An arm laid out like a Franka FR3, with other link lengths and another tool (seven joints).
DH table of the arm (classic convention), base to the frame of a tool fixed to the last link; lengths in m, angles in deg. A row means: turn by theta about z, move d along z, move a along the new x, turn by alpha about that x. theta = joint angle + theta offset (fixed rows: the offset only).
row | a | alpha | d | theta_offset
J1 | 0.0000 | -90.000 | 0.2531 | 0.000
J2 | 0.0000 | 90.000 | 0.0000 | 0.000
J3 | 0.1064 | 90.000 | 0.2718 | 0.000
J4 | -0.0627 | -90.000 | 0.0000 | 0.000
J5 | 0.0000 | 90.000 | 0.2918 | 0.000
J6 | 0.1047 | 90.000 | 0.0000 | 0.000
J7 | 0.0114 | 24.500 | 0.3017 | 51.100
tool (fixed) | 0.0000 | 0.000 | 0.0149 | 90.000
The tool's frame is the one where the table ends.
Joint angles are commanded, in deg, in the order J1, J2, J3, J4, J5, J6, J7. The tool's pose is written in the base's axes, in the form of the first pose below.
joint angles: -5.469 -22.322 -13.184 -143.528 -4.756 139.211 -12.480
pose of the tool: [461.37 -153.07 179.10], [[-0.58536 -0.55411 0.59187], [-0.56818 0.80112 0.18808], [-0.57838 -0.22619 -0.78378]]
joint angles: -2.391 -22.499 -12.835 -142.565 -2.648 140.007 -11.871
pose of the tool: [479.84 -124.64 192.07], [[-0.54524 -0.56760 0.61688], [-0.57020 0.79055 0.22340], [-0.61447 -0.22994 -0.75469]]
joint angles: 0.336 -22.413 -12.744 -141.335 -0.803 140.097 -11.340
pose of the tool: [493.39 -100.01 202.62], [[-0.51621 -0.57935 0.63079], [-0.56636 0.78338 0.25601], [-0.64247 -0.22510 -0.73251]]
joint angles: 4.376 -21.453 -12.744 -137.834 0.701 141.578 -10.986
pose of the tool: [524.67 -68.79 231.70], [[-0.44280 -0.59700 0.66897], [-0.58117 0.75925 0.29289], [-0.68277 -0.25909 -0.68315]]
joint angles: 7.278 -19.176 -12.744 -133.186 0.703 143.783 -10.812
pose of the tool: [559.67 -49.10 263.49], [[-0.36520 -0.60281 0.70940], [-0.60748 0.73174 0.30907], [-0.70541 -0.31807 -0.63343]]
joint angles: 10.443 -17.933 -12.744 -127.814 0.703 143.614 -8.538
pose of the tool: [585.82 -22.79 302.61], [[-0.30741 -0.59127 0.74558], [-0.60368 0.72685 0.32751], [-0.73558 -0.34941 -0.58038]]
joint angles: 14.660 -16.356 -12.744 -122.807 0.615 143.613 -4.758
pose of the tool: [607.24 17.44 336.39], [[-0.25652 -0.58193 0.77172], [-0.58445 0.72932 0.35569], [-0.76982 -0.35979 -0.52720]]
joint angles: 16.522 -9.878 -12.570 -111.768 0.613 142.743 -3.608
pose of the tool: [650.69 39.24 375.52], [[-0.19830 -0.56454 0.80123], [-0.59354 0.71970 0.36020], [-0.78000 -0.40413 -0.47779]]
